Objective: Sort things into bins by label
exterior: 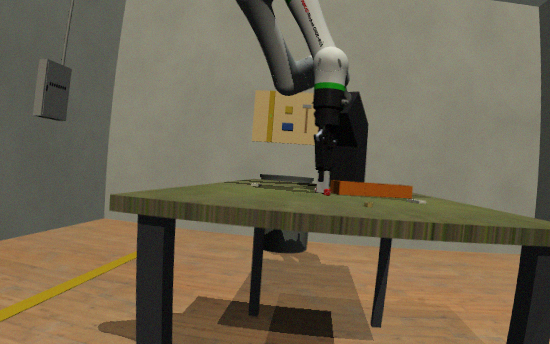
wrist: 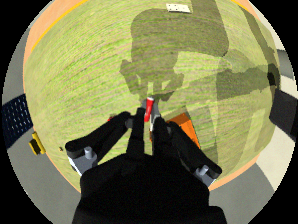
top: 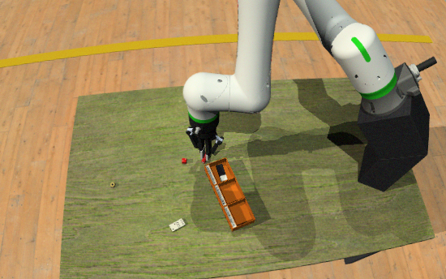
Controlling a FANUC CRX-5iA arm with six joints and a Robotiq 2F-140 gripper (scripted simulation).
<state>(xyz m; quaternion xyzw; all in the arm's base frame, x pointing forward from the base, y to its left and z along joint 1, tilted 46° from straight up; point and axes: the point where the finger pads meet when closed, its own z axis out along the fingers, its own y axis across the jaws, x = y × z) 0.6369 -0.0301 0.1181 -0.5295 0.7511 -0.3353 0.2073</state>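
Right now my hand is 3 cm above the red cylinder. Round my hand: orange bin (6 cm behind, 16 cm to the left, 2 cm below); black-and-white block (5 cm behind, 8 cm to the left, 2 cm below); small red cube (8 cm ahead, 1 cm to the left, 3 cm below).
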